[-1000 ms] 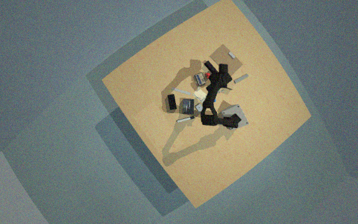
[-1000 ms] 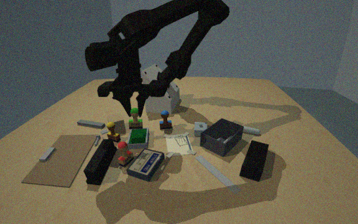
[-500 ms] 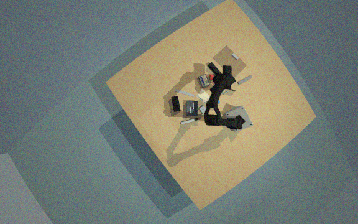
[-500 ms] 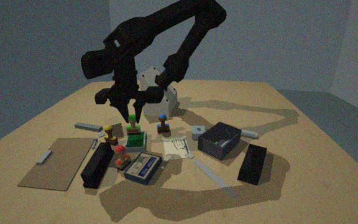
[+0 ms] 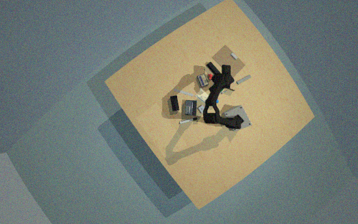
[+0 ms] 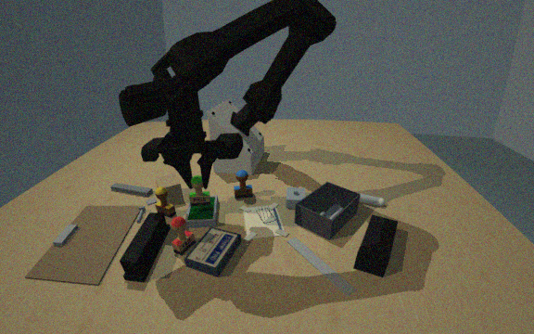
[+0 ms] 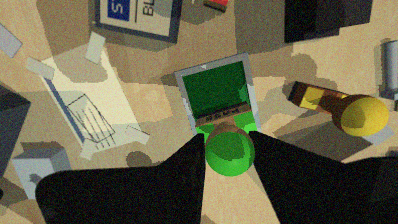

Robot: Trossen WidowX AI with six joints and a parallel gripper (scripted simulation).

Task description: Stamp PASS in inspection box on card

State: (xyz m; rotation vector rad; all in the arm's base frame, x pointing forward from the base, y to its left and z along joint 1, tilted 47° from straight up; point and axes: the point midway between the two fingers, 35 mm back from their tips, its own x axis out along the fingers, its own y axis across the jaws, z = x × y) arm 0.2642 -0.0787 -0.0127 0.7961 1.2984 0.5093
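Right now my gripper tip is 6 cm above the green ink pad. Also, from my gripper tip: green-knobbed stamp (2 cm below); yellow-knobbed stamp (8 cm to the right, 4 cm below); red-knobbed stamp (10 cm ahead, 2 cm to the right, 4 cm below).
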